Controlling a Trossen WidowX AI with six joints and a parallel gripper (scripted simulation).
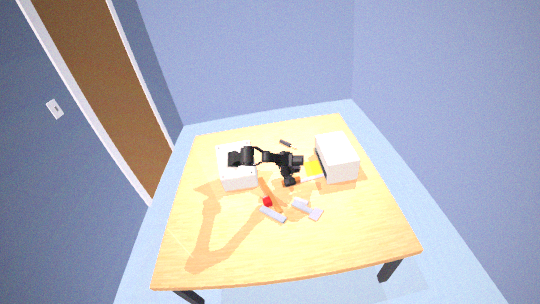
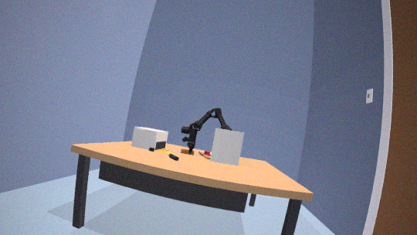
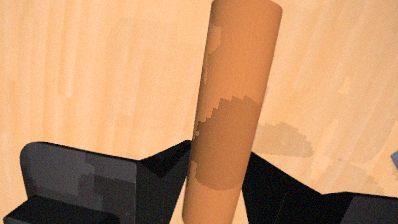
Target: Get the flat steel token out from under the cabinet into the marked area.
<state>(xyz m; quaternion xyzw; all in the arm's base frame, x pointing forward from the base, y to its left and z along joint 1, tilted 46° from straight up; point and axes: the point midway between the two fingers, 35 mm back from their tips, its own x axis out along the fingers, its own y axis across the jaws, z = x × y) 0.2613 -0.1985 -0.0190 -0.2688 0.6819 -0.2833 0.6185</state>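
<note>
Right now my gripper tip is 12 cm past the wooden stick and 4 cm to the left of it. The rest, counted from my gripper tip: grey bar 13 cm behind, 19 cm to the right; then red cube 14 cm behind, 11 cm to the right, 1 cm above; then t-shaped tool 6 cm ahead, 22 cm to the right.
</note>
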